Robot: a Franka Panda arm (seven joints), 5 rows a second.
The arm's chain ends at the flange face. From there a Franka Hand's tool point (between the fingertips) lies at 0.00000 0.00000 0.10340 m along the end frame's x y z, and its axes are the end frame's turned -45 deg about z.
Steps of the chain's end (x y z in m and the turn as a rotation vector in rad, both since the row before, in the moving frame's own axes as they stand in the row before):
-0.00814 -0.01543 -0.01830 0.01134 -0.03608 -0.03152
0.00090 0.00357 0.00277 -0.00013 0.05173 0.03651
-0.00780 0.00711 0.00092 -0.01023 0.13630 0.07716
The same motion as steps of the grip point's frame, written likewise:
0.00329 -0.02010 -0.01837 0.03353 -0.01749 -0.03152
0.00181 0.00702 0.00263 -0.03667 0.03649 0.03651
-0.00178 0.01054 -0.00004 -0.10361 0.08914 0.07716

